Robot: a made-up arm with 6 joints.
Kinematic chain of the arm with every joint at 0, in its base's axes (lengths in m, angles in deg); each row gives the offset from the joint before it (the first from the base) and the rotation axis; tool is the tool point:
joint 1: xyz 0 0 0.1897 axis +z
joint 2: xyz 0 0 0 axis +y
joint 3: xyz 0 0 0.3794 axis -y
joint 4: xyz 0 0 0 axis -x
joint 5: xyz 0.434 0 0 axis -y
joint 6: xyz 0 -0.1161 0 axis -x
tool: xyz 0 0 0
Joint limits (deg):
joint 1: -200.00..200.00
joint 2: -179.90..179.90
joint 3: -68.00..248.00
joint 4: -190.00..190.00
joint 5: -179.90..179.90
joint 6: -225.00..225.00
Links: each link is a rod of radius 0.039 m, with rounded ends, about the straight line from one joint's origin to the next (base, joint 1, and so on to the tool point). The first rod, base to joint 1, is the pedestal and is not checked.
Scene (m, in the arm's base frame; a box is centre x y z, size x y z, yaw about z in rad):
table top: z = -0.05
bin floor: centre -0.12 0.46 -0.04 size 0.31 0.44 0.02 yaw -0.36
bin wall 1: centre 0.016 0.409 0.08 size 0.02 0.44 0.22 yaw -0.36
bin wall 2: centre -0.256 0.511 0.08 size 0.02 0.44 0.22 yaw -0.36
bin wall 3: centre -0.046 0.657 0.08 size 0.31 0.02 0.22 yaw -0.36
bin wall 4: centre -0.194 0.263 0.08 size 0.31 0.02 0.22 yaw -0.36
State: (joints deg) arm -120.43 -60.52 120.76 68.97 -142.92 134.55
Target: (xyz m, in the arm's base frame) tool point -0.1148 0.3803 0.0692
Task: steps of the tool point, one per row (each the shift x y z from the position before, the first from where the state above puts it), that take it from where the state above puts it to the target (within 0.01 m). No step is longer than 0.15 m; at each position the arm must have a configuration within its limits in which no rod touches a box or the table.
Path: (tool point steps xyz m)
1: -0.1197 -0.0054 0.0412
2: -0.1141 -0.0375 0.0311
3: -0.0997 -0.0657 0.0185
4: -0.0785 -0.0876 0.0046
5: -0.0527 -0.1014 -0.0107
6: -0.0036 0.0203 -0.0913
7: 0.0000 -0.0001 -0.0928
8: 0.0036 -0.0202 -0.0898

